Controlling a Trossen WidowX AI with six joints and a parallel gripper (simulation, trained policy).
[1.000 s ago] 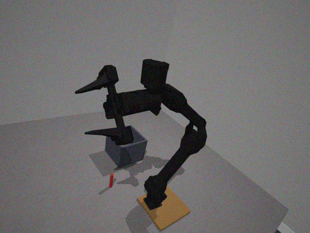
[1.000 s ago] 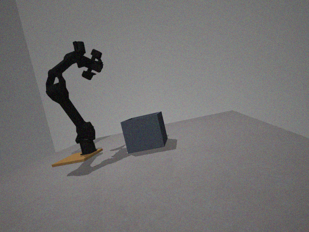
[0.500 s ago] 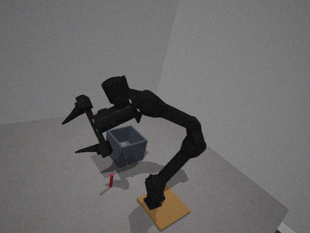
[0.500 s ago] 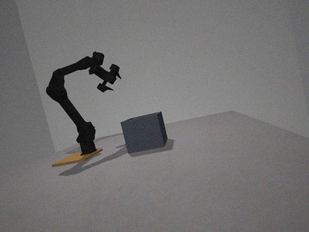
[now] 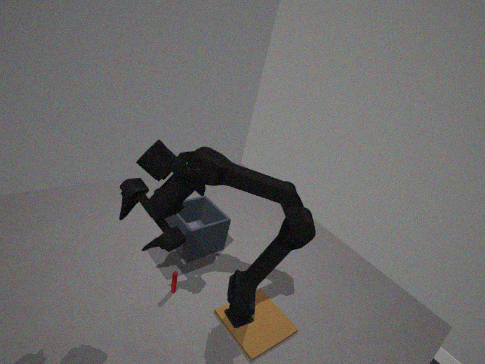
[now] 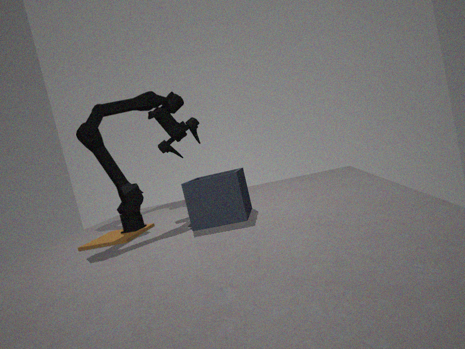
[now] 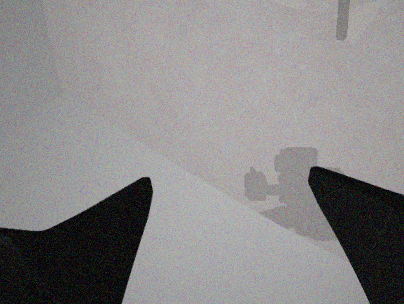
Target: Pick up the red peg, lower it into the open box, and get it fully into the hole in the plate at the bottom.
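My gripper tip is now 20 cm above the red peg, 12 cm to the left of it and 1 cm past it. Also, from my gripper tip: plate 27 cm to the right, 20 cm below, 18 cm ahead.
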